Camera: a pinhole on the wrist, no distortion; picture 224 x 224 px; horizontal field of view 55.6 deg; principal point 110.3 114.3 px. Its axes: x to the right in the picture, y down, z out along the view. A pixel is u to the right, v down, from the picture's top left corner.
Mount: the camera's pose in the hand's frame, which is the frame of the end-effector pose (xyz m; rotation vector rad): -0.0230 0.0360 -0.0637 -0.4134 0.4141 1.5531
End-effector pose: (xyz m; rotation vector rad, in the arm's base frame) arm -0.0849 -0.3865 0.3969 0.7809 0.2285 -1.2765
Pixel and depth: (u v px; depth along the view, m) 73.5 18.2 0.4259
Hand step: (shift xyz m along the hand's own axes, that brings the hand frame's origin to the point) 0.1690 0.1902 0.3404
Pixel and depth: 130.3 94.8 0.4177
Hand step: 0.0123 0.2806 0.2775
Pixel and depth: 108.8 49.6 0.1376
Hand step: 0.0182 0.1052 0.0555
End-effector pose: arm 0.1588 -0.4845 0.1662 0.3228 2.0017 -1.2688
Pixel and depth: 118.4 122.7 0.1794
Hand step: -0.0312 0.1319 0.0880
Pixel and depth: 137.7 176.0 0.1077
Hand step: -0.0551 0.1015 0.0226
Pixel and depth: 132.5 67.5 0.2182
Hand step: 0.0234 0.1663 0.1132
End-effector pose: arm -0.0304 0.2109 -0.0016 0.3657 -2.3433 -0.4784
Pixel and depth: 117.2 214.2 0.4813
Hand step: -0.2522 0.2865 0.3460
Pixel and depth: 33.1 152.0 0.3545
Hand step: -0.0850 0.1014 0.3079
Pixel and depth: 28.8 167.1 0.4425
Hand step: -0.1317 0.1092 0.4049
